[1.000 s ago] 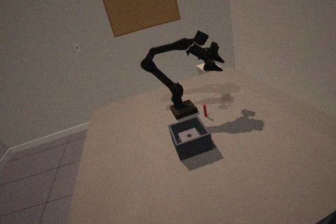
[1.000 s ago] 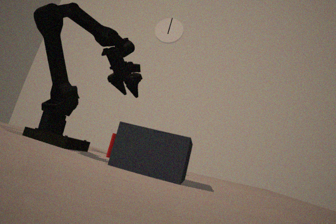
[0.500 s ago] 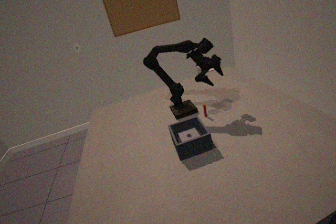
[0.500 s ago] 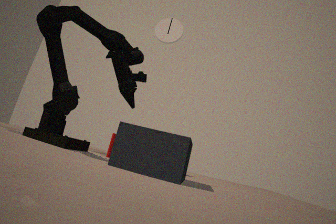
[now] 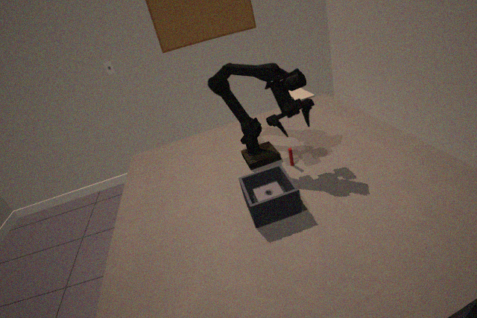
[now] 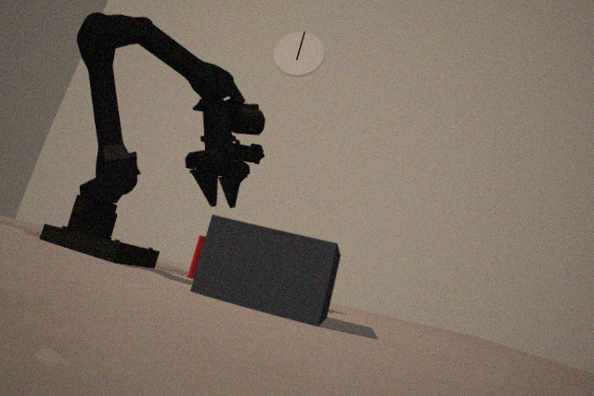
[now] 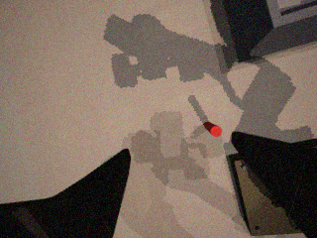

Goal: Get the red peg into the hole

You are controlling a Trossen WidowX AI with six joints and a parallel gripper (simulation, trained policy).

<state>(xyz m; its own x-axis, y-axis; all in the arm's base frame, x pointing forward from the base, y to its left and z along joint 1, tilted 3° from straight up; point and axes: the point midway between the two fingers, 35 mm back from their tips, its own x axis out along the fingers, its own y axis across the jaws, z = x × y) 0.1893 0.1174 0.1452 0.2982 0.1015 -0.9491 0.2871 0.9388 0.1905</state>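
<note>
Right now my gripper tip is 20 mm past the red peg, 40 mm to the left of it and 110 mm above it. Also, from my gripper tip: pale plate: 120 mm ahead, 230 mm to the right, 100 mm below; then dark blue box: 120 mm ahead, 230 mm to the right, 120 mm below.
</note>
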